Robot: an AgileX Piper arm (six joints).
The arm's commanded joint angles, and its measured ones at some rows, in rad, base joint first. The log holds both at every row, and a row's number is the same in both.
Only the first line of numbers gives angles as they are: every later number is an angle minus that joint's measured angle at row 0.
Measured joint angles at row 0: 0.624 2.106 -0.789 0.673 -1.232 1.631
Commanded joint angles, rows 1 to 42: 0.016 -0.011 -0.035 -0.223 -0.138 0.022; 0.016 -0.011 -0.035 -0.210 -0.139 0.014; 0.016 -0.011 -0.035 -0.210 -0.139 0.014; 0.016 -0.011 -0.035 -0.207 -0.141 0.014; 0.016 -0.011 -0.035 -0.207 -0.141 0.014; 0.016 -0.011 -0.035 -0.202 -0.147 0.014; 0.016 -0.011 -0.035 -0.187 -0.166 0.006; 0.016 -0.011 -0.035 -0.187 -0.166 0.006; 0.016 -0.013 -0.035 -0.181 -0.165 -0.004; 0.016 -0.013 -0.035 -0.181 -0.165 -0.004; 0.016 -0.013 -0.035 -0.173 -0.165 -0.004; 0.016 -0.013 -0.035 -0.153 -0.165 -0.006; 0.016 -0.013 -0.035 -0.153 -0.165 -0.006; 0.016 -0.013 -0.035 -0.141 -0.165 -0.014; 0.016 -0.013 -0.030 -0.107 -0.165 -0.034; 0.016 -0.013 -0.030 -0.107 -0.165 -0.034; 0.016 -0.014 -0.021 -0.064 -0.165 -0.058; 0.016 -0.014 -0.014 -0.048 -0.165 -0.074; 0.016 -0.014 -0.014 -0.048 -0.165 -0.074; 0.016 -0.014 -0.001 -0.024 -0.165 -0.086; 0.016 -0.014 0.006 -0.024 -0.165 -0.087; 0.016 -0.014 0.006 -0.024 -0.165 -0.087; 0.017 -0.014 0.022 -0.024 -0.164 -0.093; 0.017 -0.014 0.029 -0.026 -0.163 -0.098; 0.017 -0.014 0.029 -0.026 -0.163 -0.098; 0.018 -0.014 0.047 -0.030 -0.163 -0.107; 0.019 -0.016 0.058 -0.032 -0.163 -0.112; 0.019 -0.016 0.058 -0.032 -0.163 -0.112; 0.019 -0.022 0.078 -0.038 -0.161 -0.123; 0.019 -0.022 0.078 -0.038 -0.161 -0.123; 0.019 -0.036 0.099 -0.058 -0.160 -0.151; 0.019 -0.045 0.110 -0.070 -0.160 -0.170; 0.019 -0.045 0.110 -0.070 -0.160 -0.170; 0.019 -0.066 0.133 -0.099 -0.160 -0.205; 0.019 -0.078 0.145 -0.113 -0.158 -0.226; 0.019 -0.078 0.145 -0.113 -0.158 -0.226; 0.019 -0.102 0.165 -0.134 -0.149 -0.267; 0.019 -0.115 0.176 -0.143 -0.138 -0.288; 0.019 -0.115 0.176 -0.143 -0.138 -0.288; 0.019 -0.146 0.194 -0.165 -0.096 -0.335; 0.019 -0.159 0.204 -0.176 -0.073 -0.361; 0.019 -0.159 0.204 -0.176 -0.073 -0.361
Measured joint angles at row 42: 0.013 -0.114 0.181 -0.131 0.015 -0.277
